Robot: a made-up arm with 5 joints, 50 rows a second.
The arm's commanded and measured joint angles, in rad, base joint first. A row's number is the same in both.
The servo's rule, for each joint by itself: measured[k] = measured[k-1] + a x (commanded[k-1-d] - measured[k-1]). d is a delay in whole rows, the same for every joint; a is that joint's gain. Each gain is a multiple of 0.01, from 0.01 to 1. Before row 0 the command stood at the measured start. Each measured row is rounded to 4 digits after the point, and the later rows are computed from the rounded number. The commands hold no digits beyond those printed.
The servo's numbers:
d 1
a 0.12 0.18 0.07 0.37 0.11
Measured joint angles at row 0: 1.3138 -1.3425 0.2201 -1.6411 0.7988
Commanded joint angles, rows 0 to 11: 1.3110 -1.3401 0.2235 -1.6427 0.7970; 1.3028 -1.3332 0.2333 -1.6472 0.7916; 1.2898 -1.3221 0.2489 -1.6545 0.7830; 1.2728 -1.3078 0.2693 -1.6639 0.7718; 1.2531 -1.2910 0.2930 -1.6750 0.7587; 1.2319 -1.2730 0.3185 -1.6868 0.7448; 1.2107 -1.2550 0.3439 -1.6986 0.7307; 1.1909 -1.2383 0.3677 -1.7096 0.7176; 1.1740 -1.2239 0.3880 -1.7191 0.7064; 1.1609 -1.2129 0.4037 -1.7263 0.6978; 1.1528 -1.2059 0.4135 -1.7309 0.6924; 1.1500 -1.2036 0.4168 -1.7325 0.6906
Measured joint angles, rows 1 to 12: 1.3138 -1.3425 0.2201 -1.6411 0.7988; 1.3135 -1.3421 0.2203 -1.6417 0.7986; 1.3122 -1.3405 0.2212 -1.6437 0.7978; 1.3095 -1.3372 0.2231 -1.6477 0.7962; 1.3051 -1.3319 0.2263 -1.6537 0.7935; 1.2989 -1.3245 0.2310 -1.6616 0.7897; 1.2909 -1.3152 0.2371 -1.6709 0.7848; 1.2813 -1.3044 0.2446 -1.6811 0.7788; 1.2705 -1.2925 0.2532 -1.6916 0.7721; 1.2589 -1.2802 0.2626 -1.7018 0.7649; 1.2471 -1.2681 0.2725 -1.7109 0.7575; 1.2358 -1.2569 0.2824 -1.7183 0.7503
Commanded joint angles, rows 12 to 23: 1.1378 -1.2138 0.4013 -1.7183 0.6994; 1.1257 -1.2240 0.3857 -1.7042 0.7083; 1.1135 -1.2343 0.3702 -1.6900 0.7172; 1.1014 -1.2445 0.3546 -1.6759 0.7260; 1.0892 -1.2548 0.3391 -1.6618 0.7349; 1.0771 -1.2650 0.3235 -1.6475 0.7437; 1.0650 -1.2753 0.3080 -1.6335 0.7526; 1.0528 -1.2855 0.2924 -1.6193 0.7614; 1.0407 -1.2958 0.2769 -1.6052 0.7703; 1.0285 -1.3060 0.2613 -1.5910 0.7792; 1.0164 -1.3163 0.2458 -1.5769 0.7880; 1.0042 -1.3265 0.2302 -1.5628 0.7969
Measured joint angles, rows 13 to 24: 1.2255 -1.2473 0.2918 -1.7236 0.7437; 1.2150 -1.2413 0.2995 -1.7216 0.7388; 1.2043 -1.2382 0.3055 -1.7152 0.7354; 1.1934 -1.2375 0.3100 -1.7059 0.7334; 1.1824 -1.2388 0.3131 -1.6948 0.7326; 1.1712 -1.2417 0.3149 -1.6826 0.7329; 1.1599 -1.2459 0.3155 -1.6696 0.7341; 1.1485 -1.2512 0.3150 -1.6562 0.7361; 1.1370 -1.2574 0.3134 -1.6425 0.7389; 1.1254 -1.2643 0.3108 -1.6287 0.7424; 1.1138 -1.2718 0.3073 -1.6148 0.7464; 1.1021 -1.2798 0.3030 -1.6008 0.7510
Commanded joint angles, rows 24 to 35: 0.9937 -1.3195 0.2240 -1.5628 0.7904; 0.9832 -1.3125 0.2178 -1.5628 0.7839; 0.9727 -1.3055 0.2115 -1.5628 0.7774; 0.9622 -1.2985 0.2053 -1.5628 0.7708; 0.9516 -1.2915 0.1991 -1.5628 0.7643; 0.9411 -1.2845 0.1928 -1.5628 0.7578; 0.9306 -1.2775 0.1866 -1.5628 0.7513; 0.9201 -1.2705 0.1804 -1.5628 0.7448; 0.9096 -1.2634 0.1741 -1.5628 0.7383; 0.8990 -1.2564 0.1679 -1.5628 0.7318; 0.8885 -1.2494 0.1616 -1.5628 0.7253; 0.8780 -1.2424 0.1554 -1.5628 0.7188
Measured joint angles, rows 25 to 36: 1.0904 -1.2882 0.2979 -1.5867 0.7560; 1.0788 -1.2938 0.2927 -1.5779 0.7598; 1.0673 -1.2972 0.2875 -1.5723 0.7625; 1.0559 -1.2987 0.2822 -1.5688 0.7641; 1.0447 -1.2987 0.2768 -1.5666 0.7648; 1.0335 -1.2974 0.2714 -1.5652 0.7647; 1.0224 -1.2951 0.2659 -1.5643 0.7639; 1.0114 -1.2919 0.2603 -1.5637 0.7625; 1.0004 -1.2880 0.2547 -1.5634 0.7606; 0.9895 -1.2836 0.2491 -1.5632 0.7581; 0.9786 -1.2787 0.2434 -1.5631 0.7552; 0.9678 -1.2734 0.2377 -1.5630 0.7519
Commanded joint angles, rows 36 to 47: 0.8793 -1.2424 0.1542 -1.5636 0.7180; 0.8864 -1.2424 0.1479 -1.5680 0.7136; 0.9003 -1.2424 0.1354 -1.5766 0.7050; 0.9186 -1.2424 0.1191 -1.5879 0.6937; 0.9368 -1.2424 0.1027 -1.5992 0.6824; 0.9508 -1.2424 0.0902 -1.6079 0.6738; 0.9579 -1.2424 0.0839 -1.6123 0.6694; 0.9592 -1.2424 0.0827 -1.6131 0.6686; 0.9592 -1.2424 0.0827 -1.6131 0.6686; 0.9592 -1.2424 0.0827 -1.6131 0.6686; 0.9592 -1.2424 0.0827 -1.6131 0.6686; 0.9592 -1.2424 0.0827 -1.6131 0.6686
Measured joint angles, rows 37 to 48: 0.9570 -1.2678 0.2319 -1.5629 0.7483; 0.9477 -1.2632 0.2265 -1.5632 0.7450; 0.9403 -1.2595 0.2210 -1.5650 0.7415; 0.9355 -1.2564 0.2150 -1.5693 0.7375; 0.9335 -1.2539 0.2083 -1.5762 0.7327; 0.9339 -1.2518 0.2009 -1.5847 0.7272; 0.9359 -1.2501 0.1932 -1.5933 0.7213; 0.9385 -1.2487 0.1855 -1.6003 0.7156; 0.9410 -1.2476 0.1783 -1.6050 0.7104; 0.9432 -1.2467 0.1716 -1.6080 0.7058; 0.9451 -1.2459 0.1654 -1.6099 0.7017; 0.9468 -1.2453 0.1596 -1.6111 0.6981
